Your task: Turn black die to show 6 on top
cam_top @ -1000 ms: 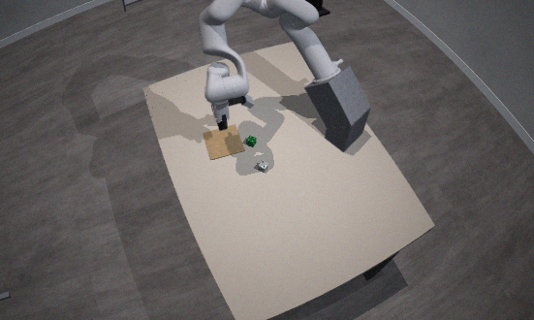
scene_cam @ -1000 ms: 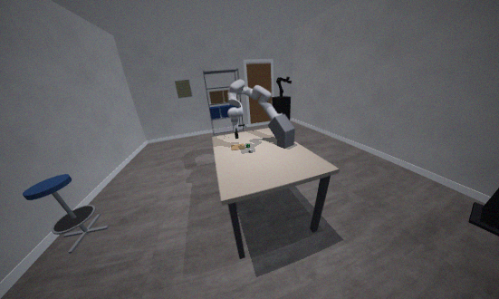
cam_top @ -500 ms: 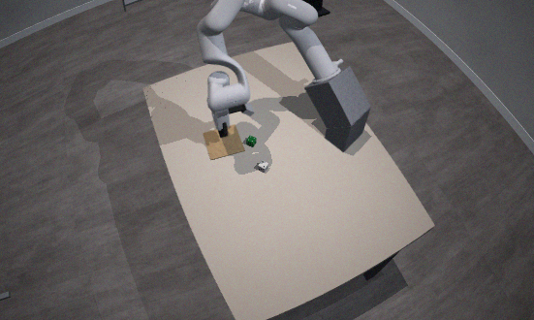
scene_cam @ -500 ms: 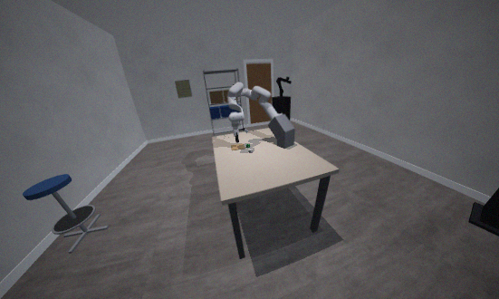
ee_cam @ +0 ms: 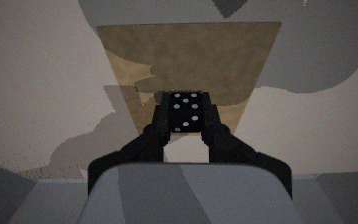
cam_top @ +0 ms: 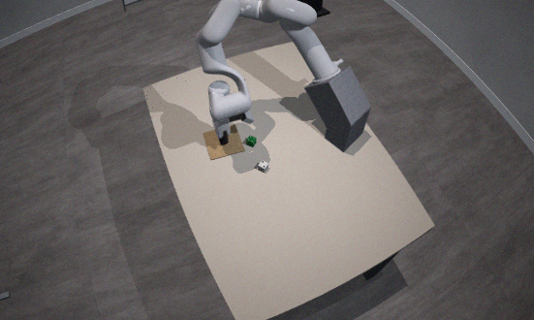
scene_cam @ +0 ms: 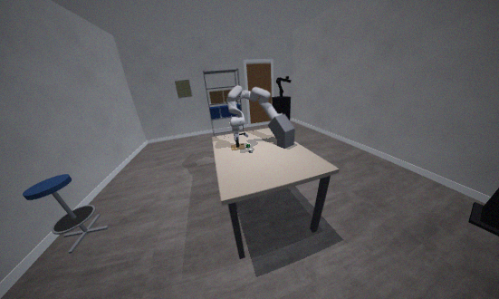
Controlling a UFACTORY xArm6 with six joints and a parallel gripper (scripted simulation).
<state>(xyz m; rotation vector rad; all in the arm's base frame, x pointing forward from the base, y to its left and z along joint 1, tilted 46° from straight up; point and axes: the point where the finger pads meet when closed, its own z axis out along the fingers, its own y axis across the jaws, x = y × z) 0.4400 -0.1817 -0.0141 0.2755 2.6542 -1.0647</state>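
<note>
Now: hand 10 mm above the black die. Also, from my hand: green die: 90 mm behind, 70 mm to the left, 20 mm below; white die: 190 mm to the left, 60 mm behind, 20 mm below.
</note>
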